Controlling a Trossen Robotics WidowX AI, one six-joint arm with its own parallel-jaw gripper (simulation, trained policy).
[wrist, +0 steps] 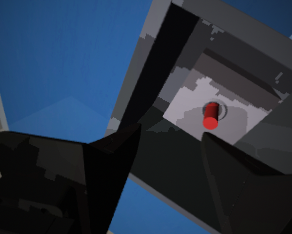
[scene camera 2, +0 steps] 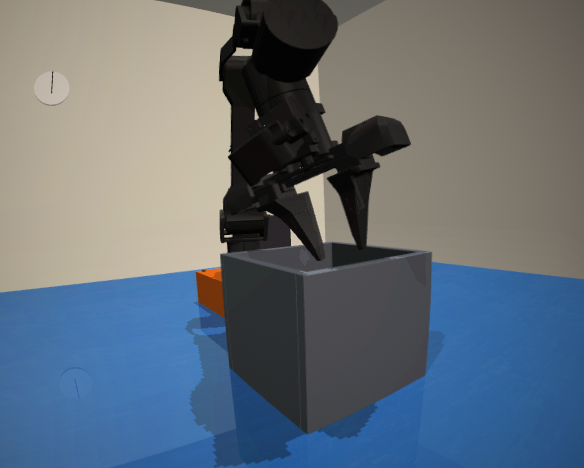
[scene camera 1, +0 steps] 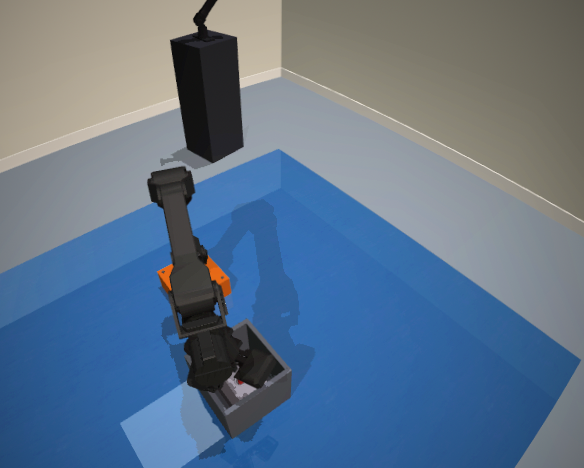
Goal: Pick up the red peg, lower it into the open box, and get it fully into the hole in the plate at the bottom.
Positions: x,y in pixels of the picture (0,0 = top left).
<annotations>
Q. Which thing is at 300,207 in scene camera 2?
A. The gripper.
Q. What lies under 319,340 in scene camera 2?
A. A dark grey box.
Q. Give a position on a dark grey box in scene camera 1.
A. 252,408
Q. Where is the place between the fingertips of the gripper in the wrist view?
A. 171,133
</annotations>
